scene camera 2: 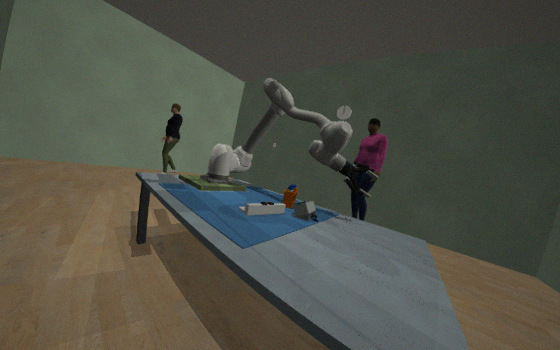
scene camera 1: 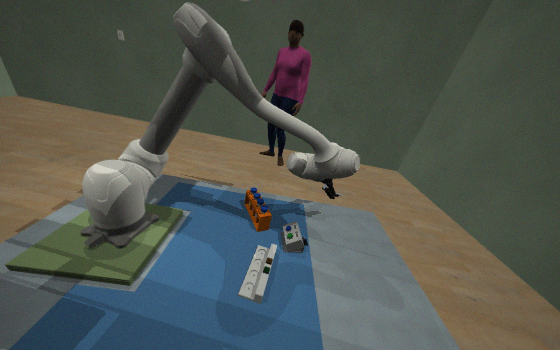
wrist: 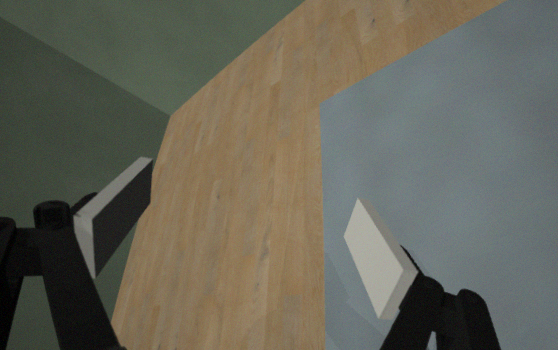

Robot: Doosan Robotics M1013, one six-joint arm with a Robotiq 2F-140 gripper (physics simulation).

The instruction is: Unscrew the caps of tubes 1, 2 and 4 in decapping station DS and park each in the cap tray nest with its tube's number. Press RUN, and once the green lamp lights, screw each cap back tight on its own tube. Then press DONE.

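Seen in the pictures: gripper, between the fingertips: [scene camera 2: 373, 187] [scene camera 1: 343, 183] [wrist: 254, 200]; arm's base, origin of its link: [scene camera 2: 217, 181] [scene camera 1: 123, 225].
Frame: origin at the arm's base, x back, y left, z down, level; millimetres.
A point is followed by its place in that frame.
Note:
The orange decapping station [scene camera 1: 263, 222] {y 225, x -523, z -31 mm} [scene camera 2: 289, 199] {y 234, x -535, z -24 mm} stands on the blue mat with a row of several blue caps [scene camera 1: 260, 202] {y 282, x -479, z -95 mm} on top; tube numbers are too small to read. The white cap tray [scene camera 1: 256, 280] {y -24, x -582, z 16 mm} [scene camera 2: 265, 209] {y 5, x -620, z 2 mm} lies nearer scene camera 1, its round nests empty, with a brown and a dark green block at its raised side. The grey control box [scene camera 1: 294, 244] {y 159, x -688, z -26 mm} [scene camera 2: 306, 210] {y 171, x -722, z -23 mm} has a blue button [scene camera 1: 288, 228] {y 224, x -645, z -43 mm} and a green button [scene camera 1: 290, 236] {y 180, x -662, z -43 mm}; no lit lamp can be made out. My gripper [scene camera 1: 331, 190] [scene camera 2: 369, 183] {y 537, x -870, z -194 mm} [wrist: 254, 200] {y 537, x -870, z -194 mm} is open and empty, high above the table's far edge, beyond the station and box.
The arm's base stands on a green plate [scene camera 1: 65, 267] {y -197, x -6, z 0 mm} [scene camera 2: 235, 188] {y 81, x -152, z 13 mm} at the other end of the blue mat [scene camera 1: 190, 280] {y -96, x -365, z 26 mm} [scene camera 2: 220, 225] {y -240, x -704, z 26 mm}. The grey-blue table [scene camera 1: 370, 280] {y 152, x -1037, z 29 mm} [scene camera 2: 370, 280] {y -10, x -1115, z 29 mm} [wrist: 450, 150] {y 480, x -1011, z 29 mm} extends past the mat. A person in pink [scene camera 1: 292, 72] [scene camera 2: 374, 150] stands behind the table, another in black [scene camera 2: 173, 126] farther left.

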